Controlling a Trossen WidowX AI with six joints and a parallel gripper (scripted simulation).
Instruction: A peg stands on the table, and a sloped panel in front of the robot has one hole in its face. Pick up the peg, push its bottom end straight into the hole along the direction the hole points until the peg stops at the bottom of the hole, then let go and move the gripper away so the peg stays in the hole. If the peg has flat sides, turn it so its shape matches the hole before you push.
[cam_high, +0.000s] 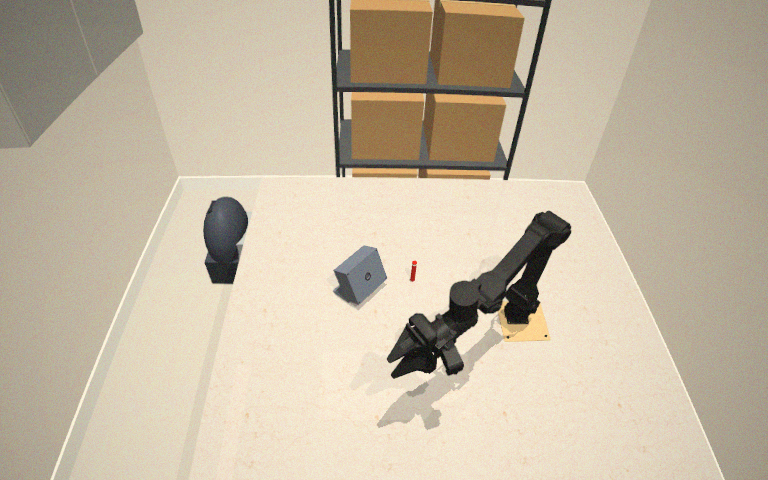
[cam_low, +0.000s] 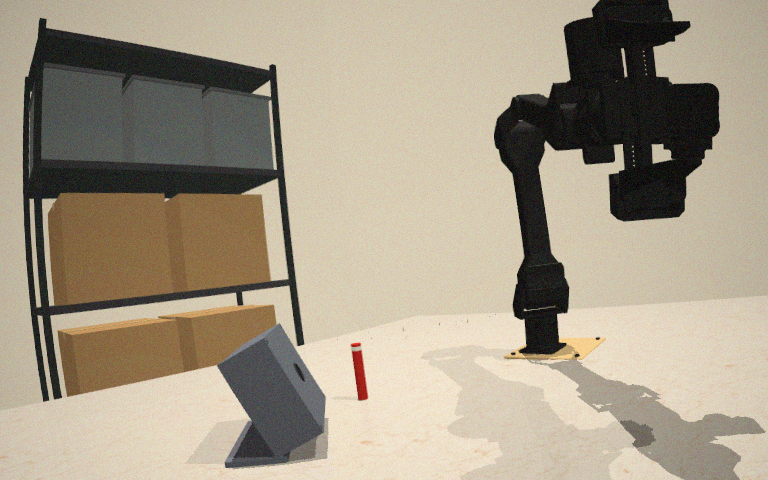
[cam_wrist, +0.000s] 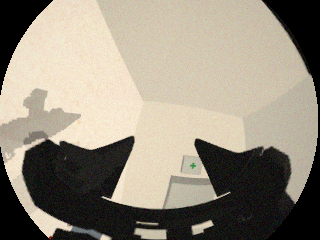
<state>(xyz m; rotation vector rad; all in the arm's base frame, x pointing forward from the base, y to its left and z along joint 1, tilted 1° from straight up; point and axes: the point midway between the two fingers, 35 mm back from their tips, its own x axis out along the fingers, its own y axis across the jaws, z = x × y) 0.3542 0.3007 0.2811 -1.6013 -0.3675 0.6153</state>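
The red peg is 46 cm to the right of my gripper tip, 21 cm below it and 8 cm behind it. The rest, counted from my gripper tip: grey sloped panel: 42 cm to the right, 20 cm below, 8 cm ahead.
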